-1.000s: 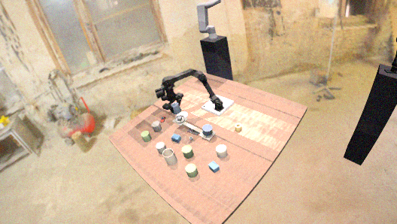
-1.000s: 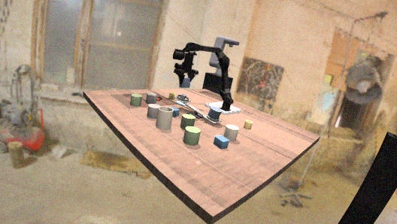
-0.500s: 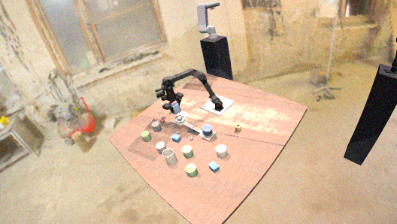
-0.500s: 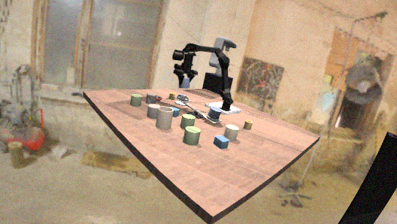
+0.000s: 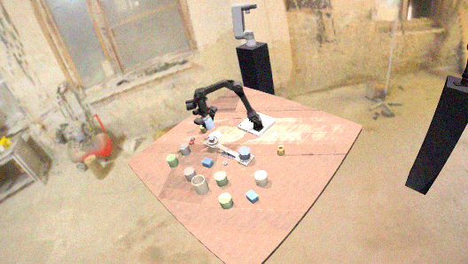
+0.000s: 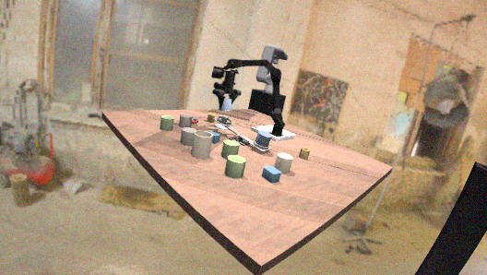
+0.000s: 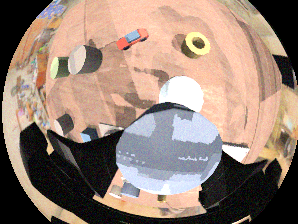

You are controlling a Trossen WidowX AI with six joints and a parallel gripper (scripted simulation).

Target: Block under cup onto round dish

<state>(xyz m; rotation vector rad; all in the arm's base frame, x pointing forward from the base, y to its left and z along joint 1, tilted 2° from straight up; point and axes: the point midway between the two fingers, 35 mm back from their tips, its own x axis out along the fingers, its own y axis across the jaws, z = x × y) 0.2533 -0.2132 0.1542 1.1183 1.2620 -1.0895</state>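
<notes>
Now: gripper tip 60 mm short of the grey block, 90 mm to the right of it and 40 mm above it. The rest, counted from my gripper tip: balance beam 40 mm ahead, 210 mm to the left, 90 mm below; round dish 30 mm behind, 20 mm to the right, 130 mm below; red toy car 110 mm ahead, 120 mm to the right, 120 mm below.
</notes>
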